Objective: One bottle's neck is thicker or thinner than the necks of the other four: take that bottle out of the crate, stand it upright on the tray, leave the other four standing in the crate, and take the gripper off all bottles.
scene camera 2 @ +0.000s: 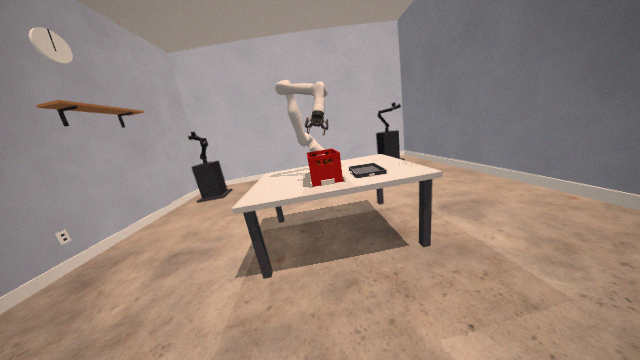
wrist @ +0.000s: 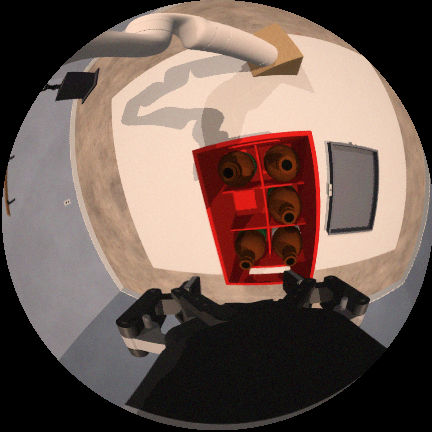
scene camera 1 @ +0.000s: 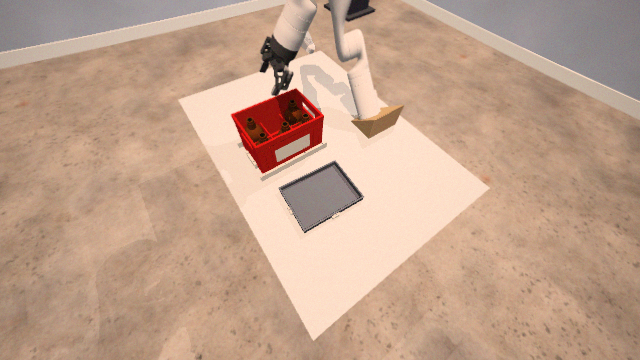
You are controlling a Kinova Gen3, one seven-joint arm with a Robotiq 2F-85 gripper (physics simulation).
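Pixels of known places: gripper, fingertip midpoint: (scene camera 2: 315, 134) (wrist: 242, 283) (scene camera 1: 267, 83); arm's base, origin of the base link: (wrist: 263, 54) (scene camera 1: 369, 115).
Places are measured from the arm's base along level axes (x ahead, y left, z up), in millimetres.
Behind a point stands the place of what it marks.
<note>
The red crate (scene camera 1: 266, 160) {x 508, y -32, z 47 mm} (scene camera 2: 325, 172) {x 526, y -132, z 27 mm} (wrist: 317, 200) {x 364, y -28, z 130 mm} holds five brown bottles in a two-by-three grid. In the wrist view they are upper left (wrist: 237, 167) {x 295, y -145, z 107 mm}, upper right (wrist: 281, 161) {x 299, y -74, z 117 mm}, middle right (wrist: 283, 201) {x 373, y -81, z 81 mm}, lower left (wrist: 250, 245) {x 458, y -161, z 78 mm} and lower right (wrist: 288, 244) {x 465, y -80, z 82 mm}; the middle left compartment is empty. The middle right neck looks slightly thicker there, but I cannot tell surely which neck differs. The dark grey tray (scene camera 1: 322, 197) {x 414, y 174, z -40 mm} (scene camera 2: 367, 170) {x 409, y 172, z -40 mm} (wrist: 352, 190) {x 412, y 149, z -40 mm} lies beside the crate, empty. My gripper (scene camera 1: 270, 81) {x 397, y -138, z 247 mm} (scene camera 2: 316, 133) {x 397, y -138, z 247 mm} (wrist: 242, 283) {x 397, y -138, z 247 mm} is open and empty, above the crate and apart from the bottles.
The white table (scene camera 1: 400, 200) {x 189, y 362, z -46 mm} (scene camera 2: 280, 192) {x 509, y -412, z -45 mm} (wrist: 150, 200) {x 326, y -495, z -45 mm} carries the crate and tray. A tan wedge-shaped block (scene camera 1: 378, 124) {x 30, y 77, z 24 mm} (wrist: 287, 52) {x 35, y 50, z 45 mm} is at the arm's base. Crate walls and red dividers surround the bottles. Two dark stands (scene camera 2: 210, 180) (scene camera 2: 388, 144) are beyond the table.
</note>
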